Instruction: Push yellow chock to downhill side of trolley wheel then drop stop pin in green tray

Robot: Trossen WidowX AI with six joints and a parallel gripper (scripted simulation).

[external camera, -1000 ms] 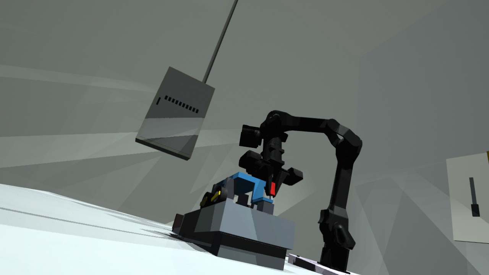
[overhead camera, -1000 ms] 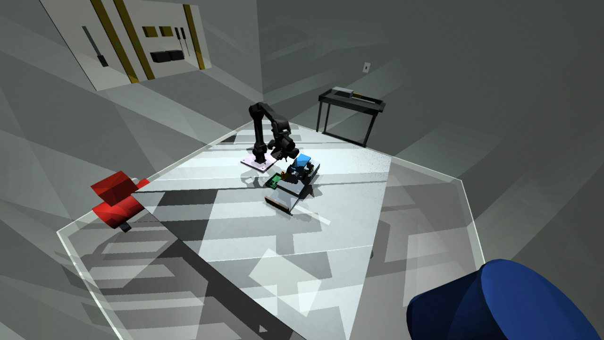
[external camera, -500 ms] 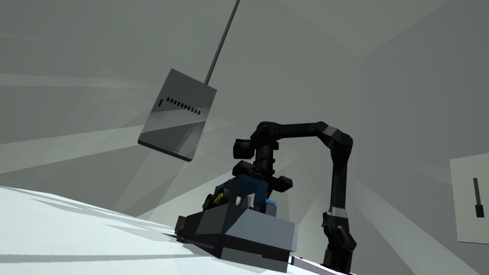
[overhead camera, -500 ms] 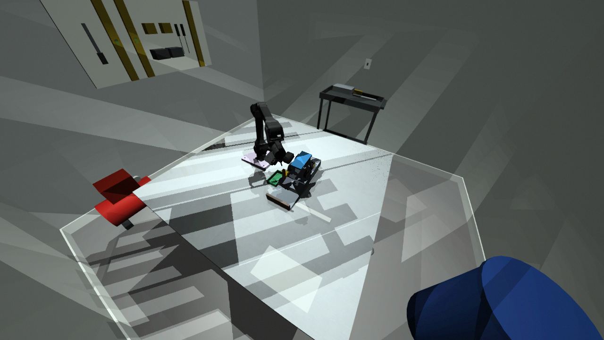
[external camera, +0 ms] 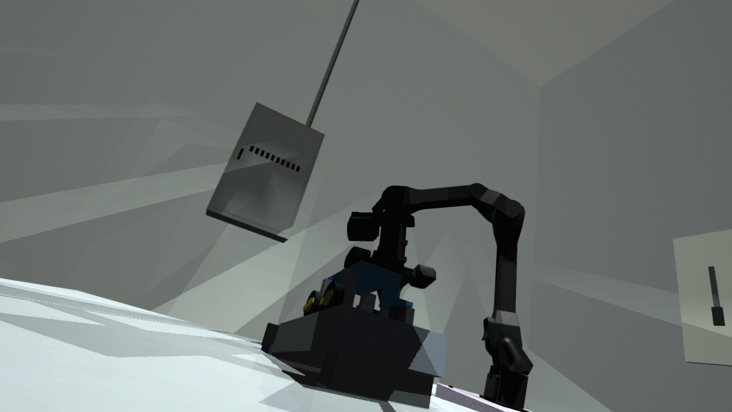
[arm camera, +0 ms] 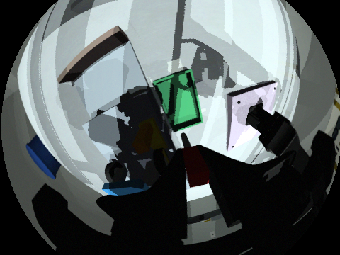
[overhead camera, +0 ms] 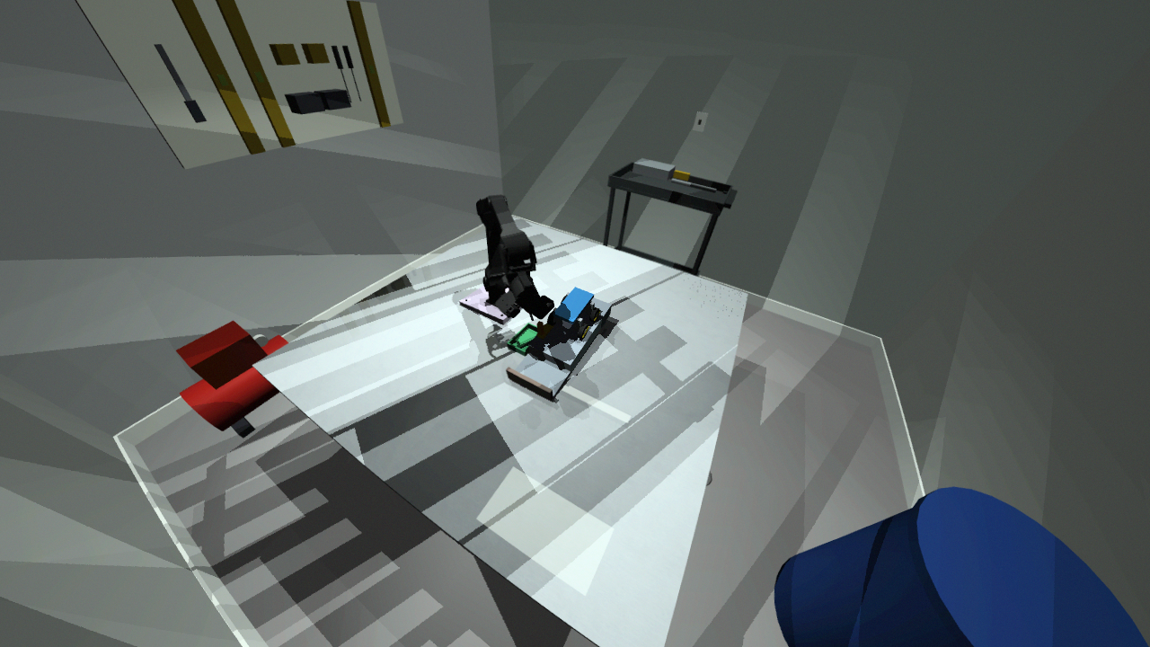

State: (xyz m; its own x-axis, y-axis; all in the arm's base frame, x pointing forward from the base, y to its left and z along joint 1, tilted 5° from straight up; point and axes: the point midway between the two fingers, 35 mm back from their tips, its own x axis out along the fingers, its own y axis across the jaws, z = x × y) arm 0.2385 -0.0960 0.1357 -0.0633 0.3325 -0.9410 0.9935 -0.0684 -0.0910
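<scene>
The stop pin lies right at my gripper tip. Also, from my gripper tip: green tray (20 mm behind, 140 mm below); then grey ramp (100 mm ahead, 100 mm to the left, 90 mm below); then blue trolley (100 mm ahead, 110 mm to the left, 20 mm below).
</scene>
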